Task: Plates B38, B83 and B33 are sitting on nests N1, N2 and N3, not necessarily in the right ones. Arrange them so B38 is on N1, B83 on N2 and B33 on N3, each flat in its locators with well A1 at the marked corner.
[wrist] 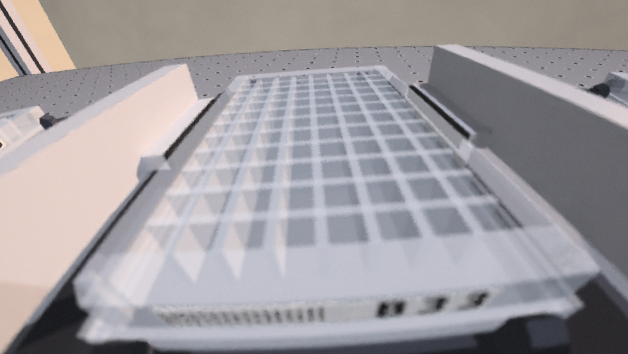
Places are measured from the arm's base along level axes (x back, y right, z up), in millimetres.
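Pixels of known places: gripper, fingertip midpoint: [311,77].
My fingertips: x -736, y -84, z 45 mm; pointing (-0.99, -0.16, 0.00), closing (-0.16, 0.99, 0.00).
Note:
Behind a point stands the place of what it marks.
Clear plate B33 [340,195] {x -675, y -69, z 35 mm} fills the middle of the wrist view, with its barcode and the label "B33" on the near end wall. My gripper [311,77] {x -736, y -84, z 45 mm} is shut on it, with one dark-edged pad against each long side. The plate looks level between the fingers. Dark parts of a nest [545,332] show under its near end; which nest this is, and whether the plate touches it, I cannot tell. No well A1 mark can be made out. Plates B38 and B83 cannot be identified by label.
The perforated grey table [310,59] {x -930, y -116, z 13 mm} extends behind the plate. Part of a clear object with a dark knob [48,120] {x -727, y -234, z 32 mm} shows at the left edge, and a similar dark knob [600,90] {x -763, y 57, z 32 mm} beside a clear piece at the right edge. A pale striped post [47,35] stands at upper left.

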